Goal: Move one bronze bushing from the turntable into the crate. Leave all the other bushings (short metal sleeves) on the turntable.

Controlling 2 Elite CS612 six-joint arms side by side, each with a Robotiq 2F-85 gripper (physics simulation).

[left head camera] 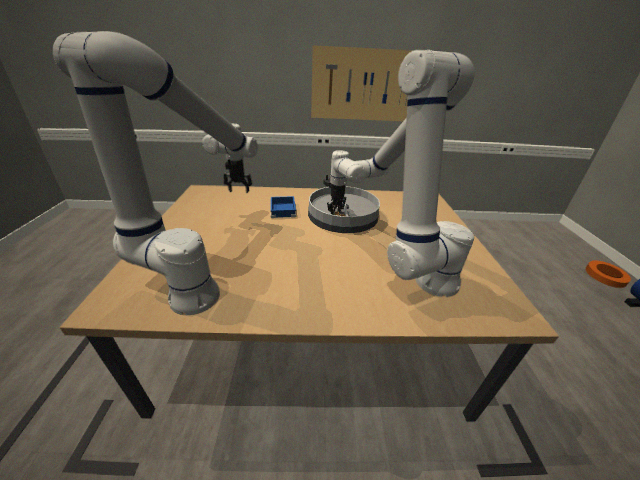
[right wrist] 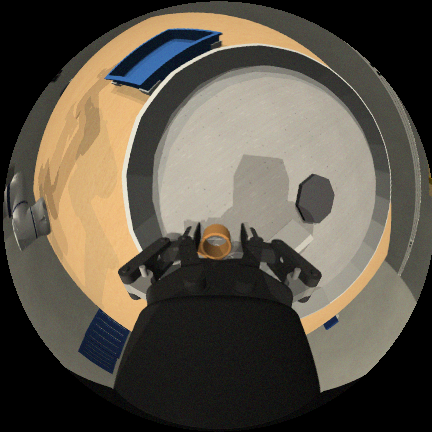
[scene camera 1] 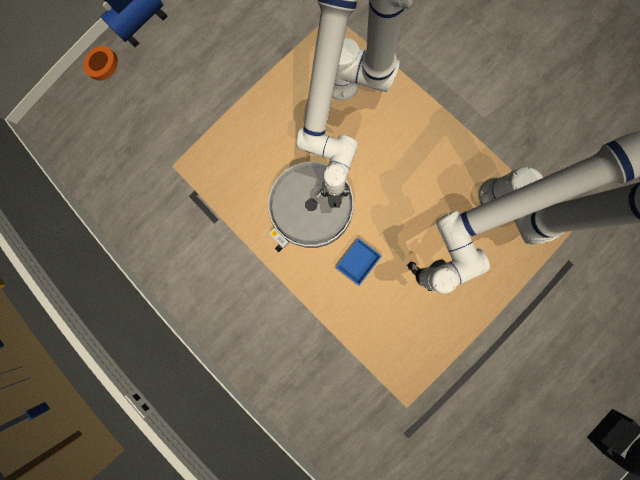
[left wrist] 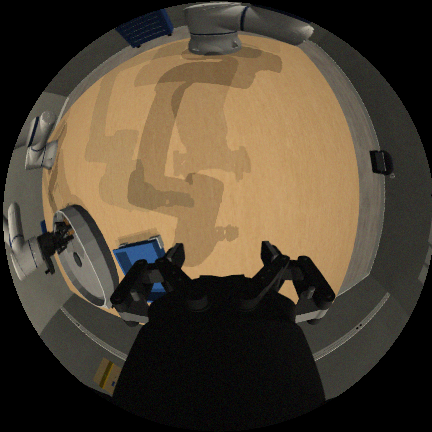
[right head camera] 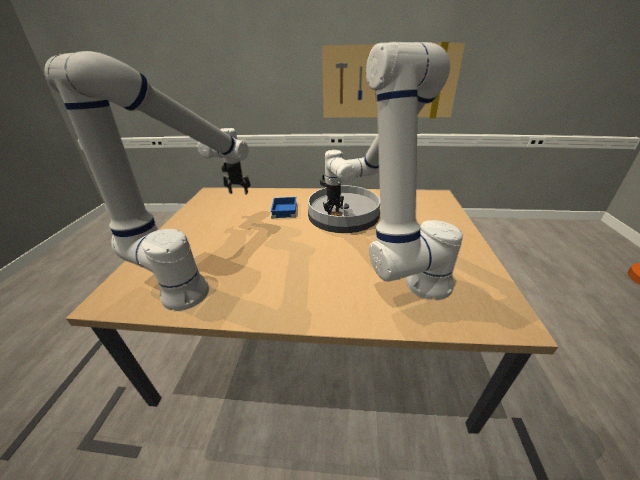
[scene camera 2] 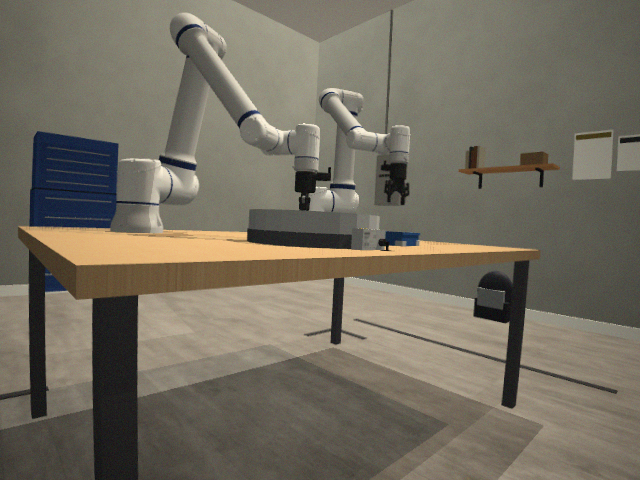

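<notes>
A bronze bushing (right wrist: 216, 230) stands between the open fingers of my right gripper (right wrist: 220, 229) (left head camera: 337, 209) (right head camera: 333, 209) (scene camera 2: 304, 207), which is low inside the grey-walled turntable (left head camera: 341, 222) (right head camera: 341, 221) (scene camera 2: 289, 222) (right wrist: 260, 110). The fingers stand on both sides of it, apart from it. Parts of other bushings show behind it in the right wrist view, mostly hidden by the gripper. The blue crate (left head camera: 283, 213) (right head camera: 283, 213) (scene camera 2: 403, 239) (left wrist: 142, 254) stands beside the turntable, with no bushing visible inside. My left gripper (left head camera: 238, 187) (right head camera: 236, 189) (scene camera 2: 397, 199) (left wrist: 222, 250) is open and empty, high above the table.
The turntable's raised wall surrounds my right fingers. A dark hub (scene camera 1: 310, 204) (right wrist: 315, 198) stands at its centre, with a light bar (right wrist: 299, 237) near it. A small control box (scene camera 1: 278, 238) (scene camera 2: 366, 239) sits at its outer edge, away from the arm bases.
</notes>
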